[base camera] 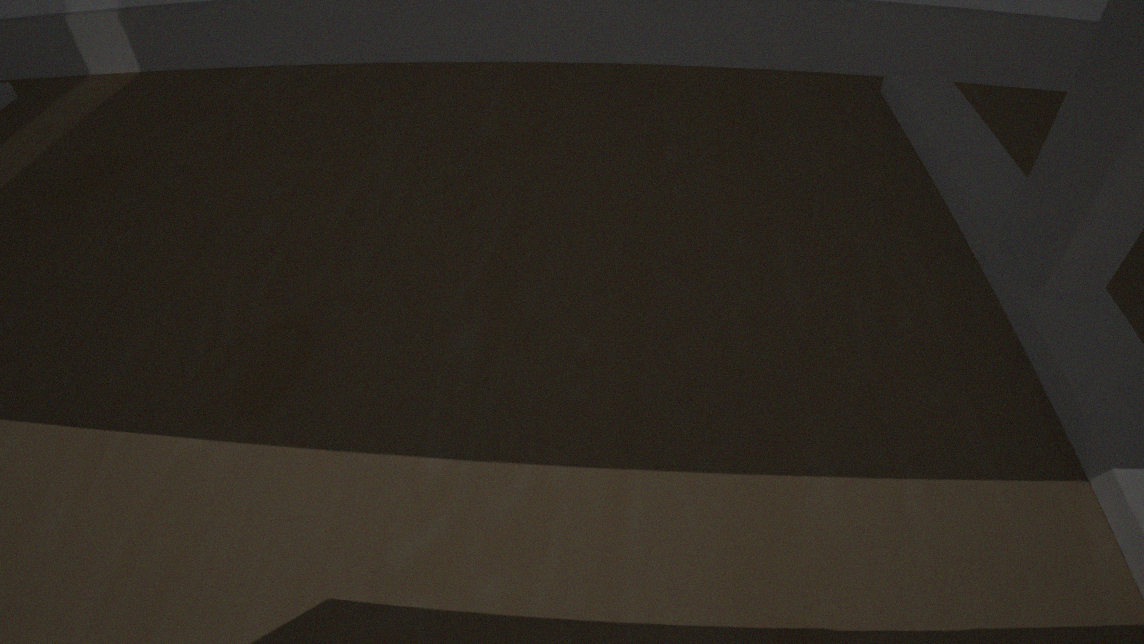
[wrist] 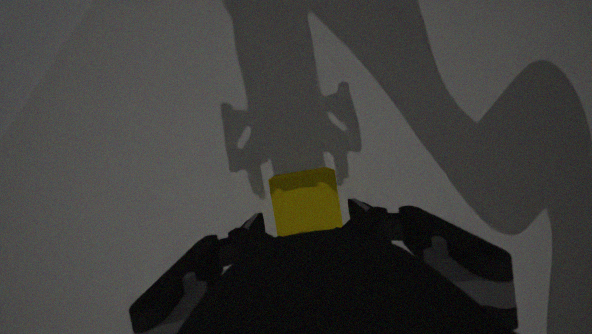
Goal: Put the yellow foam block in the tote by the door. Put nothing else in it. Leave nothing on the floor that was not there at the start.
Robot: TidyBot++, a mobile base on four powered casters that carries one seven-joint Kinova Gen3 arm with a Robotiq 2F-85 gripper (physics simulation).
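Places are measured from the arm's base along level axes (x ahead, y left, z up), in millimetres.
Pixels of known places: gripper, between the fingertips: [wrist: 306, 215].
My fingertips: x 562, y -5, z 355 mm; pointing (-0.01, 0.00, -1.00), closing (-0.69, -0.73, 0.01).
Behind a point stands the place of what it marks.
The yellow foam block [wrist: 308, 209] @(x 567, y -14, z 369 mm) stands on a pale grey surface in the wrist view, at the lower middle. My gripper [wrist: 306, 215] @(x 562, y -5, z 355 mm) is open, with one black finger to the left of the block and one to the right. A pale gap shows between each fingertip and the block. The gripper's dark body hides the block's near end. How high the fingertips are above the surface is hard to tell. The tote and the door do not show in either view.
Shadows of the arm and gripper fall over the grey surface [wrist: 125, 165] @(x 761, y 87, z 324 mm) around the block. In the dim base camera view, a brown floor [base camera: 560, 544] @(x 283, y 20, z -396 mm) has broad dark shadows, with a grey band across the top and grey slanting shapes at the right.
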